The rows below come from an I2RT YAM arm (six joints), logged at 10 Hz.
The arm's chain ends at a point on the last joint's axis. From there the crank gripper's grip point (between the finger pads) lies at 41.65 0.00 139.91 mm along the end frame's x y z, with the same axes.
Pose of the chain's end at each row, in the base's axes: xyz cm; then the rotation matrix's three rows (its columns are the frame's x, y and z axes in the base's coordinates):
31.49, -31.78, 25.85; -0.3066, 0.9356, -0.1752; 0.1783, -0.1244, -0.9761; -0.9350, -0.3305, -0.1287
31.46, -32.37, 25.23; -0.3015, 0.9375, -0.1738; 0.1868, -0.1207, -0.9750; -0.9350, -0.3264, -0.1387
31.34, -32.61, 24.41; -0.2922, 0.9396, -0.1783; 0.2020, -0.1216, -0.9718; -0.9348, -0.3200, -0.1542
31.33, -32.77, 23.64; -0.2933, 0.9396, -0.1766; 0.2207, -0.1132, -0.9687; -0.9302, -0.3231, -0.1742
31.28, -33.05, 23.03; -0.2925, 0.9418, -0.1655; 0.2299, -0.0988, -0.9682; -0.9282, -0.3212, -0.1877
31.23, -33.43, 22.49; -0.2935, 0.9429, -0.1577; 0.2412, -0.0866, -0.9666; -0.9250, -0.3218, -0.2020
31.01, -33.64, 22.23; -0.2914, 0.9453, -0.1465; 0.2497, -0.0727, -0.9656; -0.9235, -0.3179, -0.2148
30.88, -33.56, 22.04; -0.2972, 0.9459, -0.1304; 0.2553, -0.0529, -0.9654; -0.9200, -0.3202, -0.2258
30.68, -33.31, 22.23; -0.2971, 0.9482, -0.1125; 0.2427, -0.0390, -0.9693; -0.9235, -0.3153, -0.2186
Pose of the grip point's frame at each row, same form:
27.76, -44.69, 20.16; -0.3066, 0.9356, -0.1752; 0.1783, -0.1244, -0.9761; -0.9350, -0.3305, -0.1287
27.77, -45.23, 19.40; -0.3015, 0.9375, -0.1738; 0.1868, -0.1207, -0.9750; -0.9350, -0.3264, -0.1387
27.63, -45.37, 18.36; -0.2922, 0.9396, -0.1783; 0.2020, -0.1216, -0.9718; -0.9348, -0.3200, -0.1542
27.64, -45.40, 17.33; -0.2933, 0.9396, -0.1766; 0.2207, -0.1132, -0.9687; -0.9302, -0.3231, -0.1742
27.75, -45.64, 16.54; -0.2925, 0.9418, -0.1655; 0.2299, -0.0988, -0.9682; -0.9282, -0.3212, -0.1877
27.80, -45.95, 15.81; -0.2935, 0.9429, -0.1577; 0.2412, -0.0866, -0.9666; -0.9250, -0.3218, -0.2020
27.75, -46.11, 15.38; -0.2914, 0.9453, -0.1465; 0.2497, -0.0727, -0.9656; -0.9235, -0.3179, -0.2148
27.82, -46.00, 15.05; -0.2972, 0.9459, -0.1304; 0.2553, -0.0529, -0.9654; -0.9200, -0.3202, -0.2258
27.87, -45.86, 15.33; -0.2971, 0.9482, -0.1125; 0.2427, -0.0390, -0.9693; -0.9235, -0.3153, -0.2186

